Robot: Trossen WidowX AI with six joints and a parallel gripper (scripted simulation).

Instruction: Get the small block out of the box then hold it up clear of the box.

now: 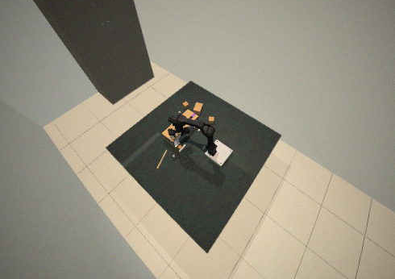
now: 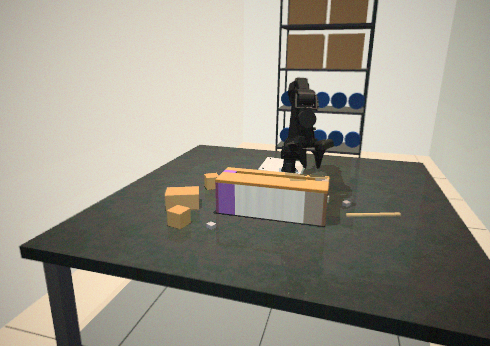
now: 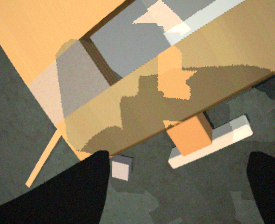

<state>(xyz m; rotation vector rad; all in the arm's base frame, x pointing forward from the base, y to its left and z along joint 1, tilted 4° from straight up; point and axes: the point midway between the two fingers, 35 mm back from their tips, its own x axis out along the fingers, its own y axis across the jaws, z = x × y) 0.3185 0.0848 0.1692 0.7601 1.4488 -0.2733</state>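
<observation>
My gripper tip is 40 mm past the small tan block, 30 mm to the right of it and 130 mm above it. Round my gripper tip: thin wooden stick: 30 mm ahead, 220 mm to the left, 150 mm below; box: 30 mm ahead, 130 mm to the right, 90 mm below.
</observation>
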